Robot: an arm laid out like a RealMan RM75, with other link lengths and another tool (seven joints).
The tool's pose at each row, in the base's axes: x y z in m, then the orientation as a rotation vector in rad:
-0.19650, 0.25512, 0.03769, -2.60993, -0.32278, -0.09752
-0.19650, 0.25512, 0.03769, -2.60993, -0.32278, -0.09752
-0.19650, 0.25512, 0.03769, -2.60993, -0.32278, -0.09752
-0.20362, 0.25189, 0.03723, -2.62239, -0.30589, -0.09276
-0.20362, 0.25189, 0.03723, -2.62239, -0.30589, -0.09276
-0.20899, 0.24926, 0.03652, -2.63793, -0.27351, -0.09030
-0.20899, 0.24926, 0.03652, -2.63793, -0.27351, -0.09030
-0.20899, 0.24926, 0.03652, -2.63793, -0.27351, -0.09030
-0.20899, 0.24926, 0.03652, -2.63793, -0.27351, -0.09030
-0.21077, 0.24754, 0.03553, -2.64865, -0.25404, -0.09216
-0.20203, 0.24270, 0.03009, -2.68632, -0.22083, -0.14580
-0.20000, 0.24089, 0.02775, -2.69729, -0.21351, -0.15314
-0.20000, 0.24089, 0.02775, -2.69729, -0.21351, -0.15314
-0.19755, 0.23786, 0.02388, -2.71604, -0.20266, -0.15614
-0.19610, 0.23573, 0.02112, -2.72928, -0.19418, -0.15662
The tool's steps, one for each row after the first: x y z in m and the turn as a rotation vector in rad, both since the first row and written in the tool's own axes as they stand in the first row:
0.00000, 0.00000, 0.00000, 0.00000, 0.00000, 0.00000
0.00000, 0.00000, 0.00000, 0.00000, 0.00000, 0.00000
-0.00764, 0.00120, -0.00125, -0.01056, -0.00157, 0.01355
-0.00764, 0.00120, -0.00125, -0.01056, -0.00157, 0.01355
-0.01349, 0.00243, -0.00198, -0.02362, 0.00109, 0.03768
-0.01349, 0.00243, -0.00198, -0.02362, 0.00109, 0.03768
-0.01349, 0.00243, -0.00198, -0.02362, 0.00109, 0.03768
-0.01349, 0.00243, -0.00198, -0.02362, 0.00109, 0.03768
-0.01570, 0.00392, -0.00198, -0.03337, 0.00481, 0.05156
-0.00894, 0.01274, 0.00045, -0.07564, 0.04334, 0.06646
-0.00766, 0.01589, 0.00161, -0.08715, 0.04825, 0.07062
-0.00766, 0.01589, 0.00161, -0.08715, 0.04825, 0.07062
-0.00641, 0.02089, 0.00350, -0.10567, 0.04973, 0.07828
-0.00581, 0.02436, 0.00487, -0.11854, 0.04979, 0.08450

